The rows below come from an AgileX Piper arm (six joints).
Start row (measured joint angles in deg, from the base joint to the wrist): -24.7, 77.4, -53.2, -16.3, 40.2, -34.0
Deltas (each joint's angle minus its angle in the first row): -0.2, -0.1, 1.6, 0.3, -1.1, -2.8; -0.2, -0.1, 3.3, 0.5, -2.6, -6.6; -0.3, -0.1, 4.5, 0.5, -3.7, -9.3; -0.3, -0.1, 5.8, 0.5, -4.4, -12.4; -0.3, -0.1, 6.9, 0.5, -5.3, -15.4; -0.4, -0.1, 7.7, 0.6, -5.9, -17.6; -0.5, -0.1, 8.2, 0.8, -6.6, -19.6; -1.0, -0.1, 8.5, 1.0, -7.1, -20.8; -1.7, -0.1, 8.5, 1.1, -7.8, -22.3; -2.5, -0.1, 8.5, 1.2, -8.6, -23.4; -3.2, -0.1, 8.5, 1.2, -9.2, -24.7; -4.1, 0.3, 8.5, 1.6, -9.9, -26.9; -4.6, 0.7, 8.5, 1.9, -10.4, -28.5; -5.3, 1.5, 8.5, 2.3, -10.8, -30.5; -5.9, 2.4, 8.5, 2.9, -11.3, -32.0; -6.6, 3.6, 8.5, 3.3, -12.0, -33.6; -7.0, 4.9, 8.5, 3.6, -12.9, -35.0
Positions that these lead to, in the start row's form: -24.9, 77.3, -51.6, -16.0, 39.1, -36.8; -24.9, 77.3, -49.9, -15.8, 37.6, -40.6; -25.0, 77.3, -48.7, -15.8, 36.5, -43.3; -25.0, 77.3, -47.4, -15.8, 35.8, -46.4; -25.0, 77.3, -46.3, -15.8, 34.9, -49.4; -25.1, 77.3, -45.5, -15.7, 34.3, -51.6; -25.2, 77.3, -45.0, -15.5, 33.6, -53.6; -25.7, 77.3, -44.7, -15.3, 33.1, -54.8; -26.4, 77.3, -44.7, -15.2, 32.4, -56.3; -27.2, 77.3, -44.7, -15.1, 31.6, -57.4; -27.9, 77.3, -44.7, -15.1, 31.0, -58.7; -28.8, 77.7, -44.7, -14.7, 30.3, -60.9; -29.3, 78.1, -44.7, -14.4, 29.8, -62.5; -30.0, 78.9, -44.7, -14.0, 29.4, -64.5; -30.6, 79.8, -44.7, -13.4, 28.9, -66.0; -31.3, 81.0, -44.7, -13.0, 28.2, -67.6; -31.7, 82.3, -44.7, -12.7, 27.3, -69.0
